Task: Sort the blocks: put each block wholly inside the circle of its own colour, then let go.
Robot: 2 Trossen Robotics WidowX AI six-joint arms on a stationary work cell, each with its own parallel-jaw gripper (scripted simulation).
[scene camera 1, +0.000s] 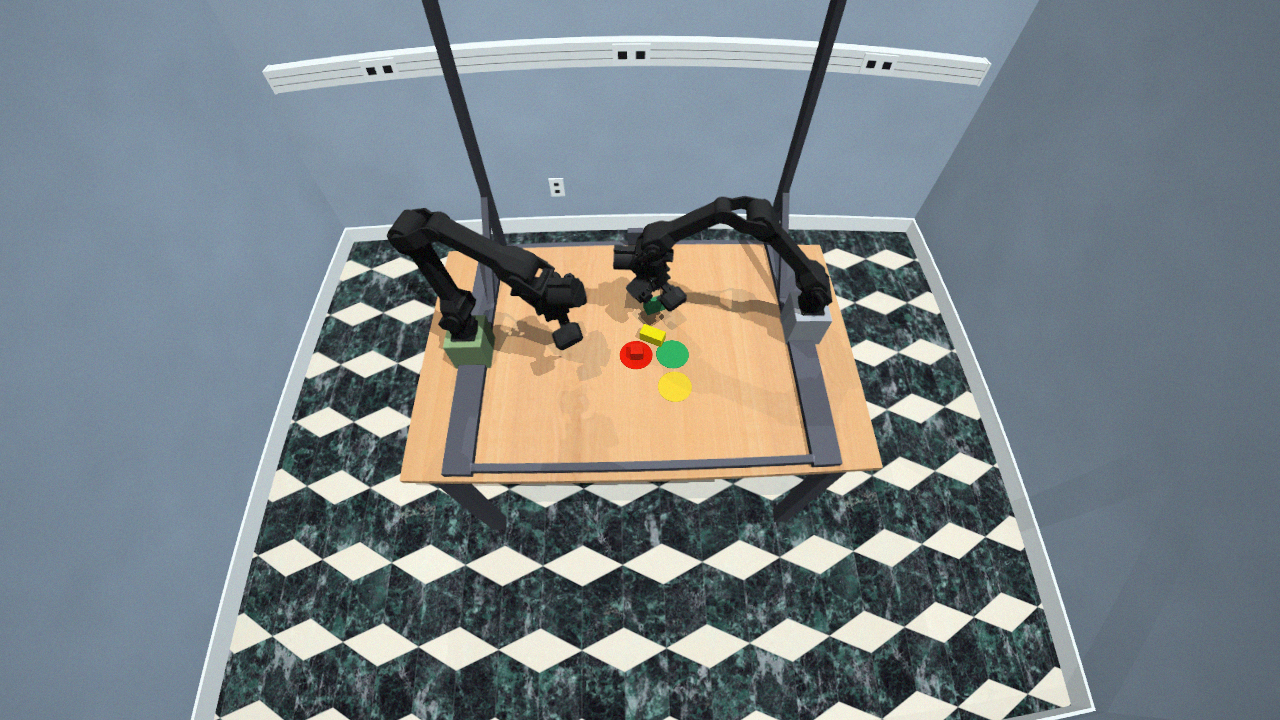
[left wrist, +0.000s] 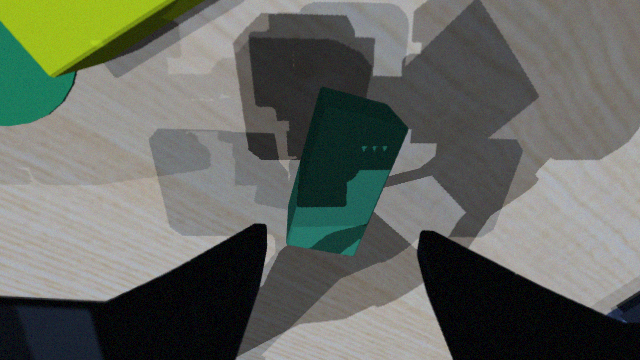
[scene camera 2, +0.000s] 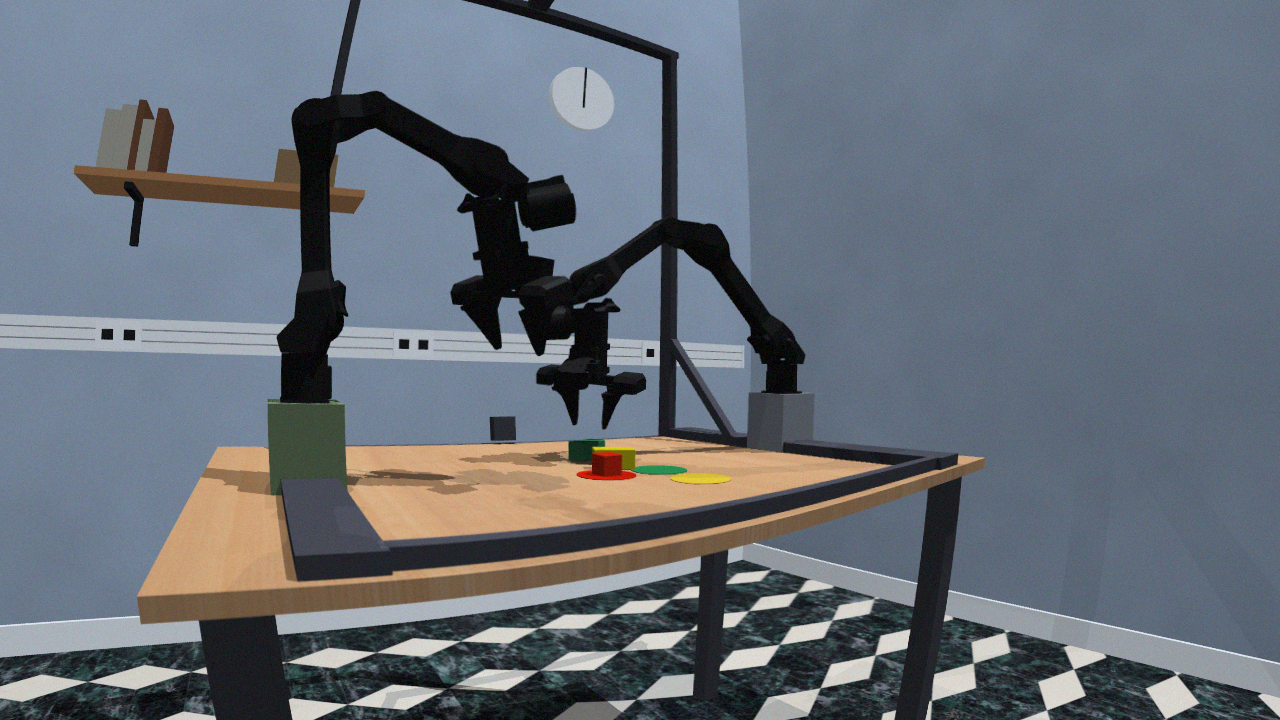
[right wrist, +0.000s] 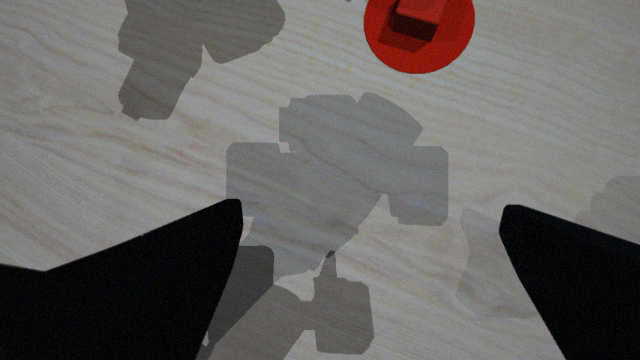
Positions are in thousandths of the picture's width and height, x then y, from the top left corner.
Labels:
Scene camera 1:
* my left gripper: 514, 410
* my right gripper: 448, 448
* yellow circle: 526, 537
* green circle: 525, 492
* dark frame bar: 600, 641
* grey base: 624, 455
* green base: 374, 490
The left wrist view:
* my left gripper: 535, 665
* green block: 551, 399
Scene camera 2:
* my left gripper: 461, 594
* my right gripper: 405, 490
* dark frame bar: 341, 767
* green base: 239, 612
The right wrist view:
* my right gripper: 579, 599

